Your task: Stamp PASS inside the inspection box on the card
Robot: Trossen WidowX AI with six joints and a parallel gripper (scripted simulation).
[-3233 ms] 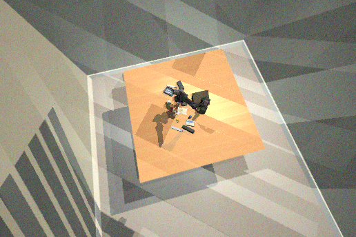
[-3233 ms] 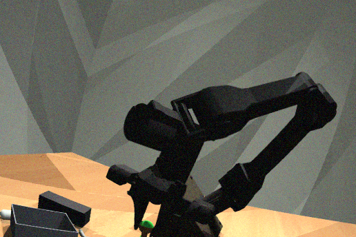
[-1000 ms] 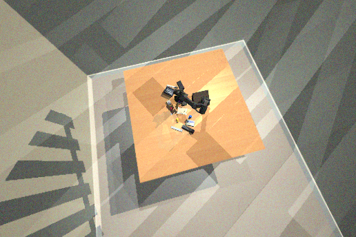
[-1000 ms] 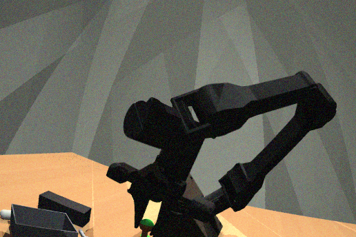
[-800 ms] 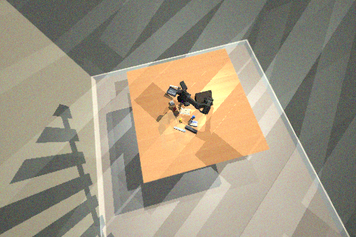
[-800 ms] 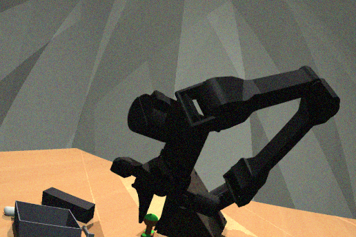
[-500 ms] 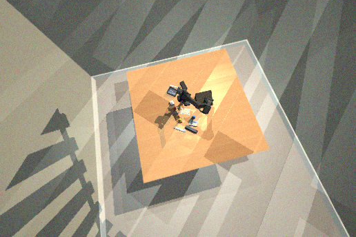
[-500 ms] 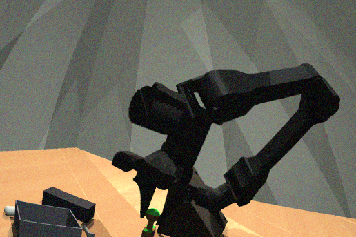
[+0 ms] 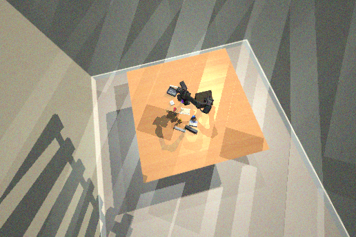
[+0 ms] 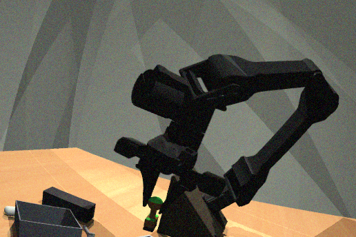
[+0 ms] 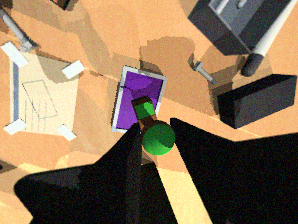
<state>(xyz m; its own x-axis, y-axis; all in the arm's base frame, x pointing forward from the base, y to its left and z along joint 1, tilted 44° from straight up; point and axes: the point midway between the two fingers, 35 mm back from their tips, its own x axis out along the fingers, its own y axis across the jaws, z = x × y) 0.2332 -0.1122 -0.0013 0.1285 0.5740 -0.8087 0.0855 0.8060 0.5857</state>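
My gripper tip is now 120 mm to the right of the white card, 100 mm above it and 30 mm short of it. Also, from my gripper tip: red stamp: 140 mm ahead, 70 mm below, 60 mm to the left; purple ink pad: 90 mm below; green stamp: 20 mm below.
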